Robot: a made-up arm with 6 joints. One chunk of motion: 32 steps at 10 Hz.
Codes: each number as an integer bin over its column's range. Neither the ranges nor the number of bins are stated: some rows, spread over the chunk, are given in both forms.
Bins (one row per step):
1: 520 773 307 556 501 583
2: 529 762 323 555 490 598
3: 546 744 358 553 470 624
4: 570 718 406 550 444 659
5: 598 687 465 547 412 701
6: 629 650 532 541 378 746
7: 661 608 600 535 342 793
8: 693 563 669 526 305 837
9: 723 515 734 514 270 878
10: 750 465 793 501 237 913
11: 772 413 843 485 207 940
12: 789 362 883 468 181 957
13: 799 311 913 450 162 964
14: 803 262 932 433 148 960
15: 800 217 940 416 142 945
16: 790 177 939 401 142 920
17: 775 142 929 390 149 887
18: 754 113 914 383 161 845
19: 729 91 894 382 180 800
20: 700 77 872 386 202 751
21: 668 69 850 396 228 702
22: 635 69 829 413 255 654
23: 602 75 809 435 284 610
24: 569 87 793 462 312 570
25: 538 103 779 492 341 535
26: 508 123 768 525 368 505
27: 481 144 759 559 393 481
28: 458 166 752 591 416 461
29: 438 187 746 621 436 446
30: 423 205 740 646 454 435
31: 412 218 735 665 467 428
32: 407 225 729 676 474 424
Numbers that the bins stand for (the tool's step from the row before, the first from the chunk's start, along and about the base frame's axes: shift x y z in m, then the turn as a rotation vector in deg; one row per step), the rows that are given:
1: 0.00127 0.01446 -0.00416 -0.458 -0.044 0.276
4: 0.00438 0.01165 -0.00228 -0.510 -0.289 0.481
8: 0.01201 0.00374 0.00272 -0.719 -0.887 0.962
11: 0.01691 -0.00392 0.00603 -1.076 -1.309 1.241
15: 0.01865 -0.01392 0.00788 -1.677 -1.589 1.254
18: 0.01579 -0.01923 0.00738 -1.965 -1.507 0.984
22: 0.00841 -0.02148 0.00577 -1.703 -1.102 0.468
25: 0.00239 -0.01974 0.00482 -1.015 -0.732 0.146
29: -0.00382 -0.01545 0.00419 0.108 -0.323 -0.095
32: -0.00574 -0.01351 0.00386 0.587 -0.160 -0.154
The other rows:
2: 0.00183 0.01390 -0.00386 -0.467 -0.091 0.316
3: 0.00289 0.01298 -0.00319 -0.484 -0.177 0.386
5: 0.00611 0.01007 -0.00116 -0.536 -0.427 0.595
6: 0.00804 0.00818 0.00012 -0.589 -0.573 0.716
7: 0.01002 0.00604 0.00141 -0.641 -0.728 0.843
9: 0.01387 0.00129 0.00396 -0.824 -1.038 1.073
10: 0.01555 -0.00126 0.00508 -0.937 -1.180 1.168
12: 0.01797 -0.00652 0.00679 -1.224 -1.421 1.286
13: 0.01859 -0.00912 0.00736 -1.381 -1.503 1.305
14: 0.01884 -0.01162 0.00773 -1.529 -1.563 1.295
16: 0.01803 -0.01596 0.00786 -1.808 -1.589 1.186
17: 0.01710 -0.01775 0.00767 -1.904 -1.559 1.097
19: 0.01424 -0.02035 0.00700 -1.973 -1.425 0.862
20: 0.01244 -0.02107 0.00658 -1.938 -1.331 0.730
21: 0.01046 -0.02148 0.00617 -1.851 -1.219 0.597
23: 0.00636 -0.02117 0.00539 -1.512 -0.978 0.349
24: 0.00431 -0.02056 0.00508 -1.277 -0.857 0.241
26: 0.00053 -0.01872 0.00461 -0.728 -0.616 0.065
27: -0.00115 -0.01765 0.00444 -0.432 -0.508 0.000
28: -0.00258 -0.01653 0.00430 -0.153 -0.409 -0.054
30: -0.00475 -0.01453 0.00407 0.326 -0.246 -0.124
31: -0.00543 -0.01387 0.00398 0.491 -0.190 -0.143

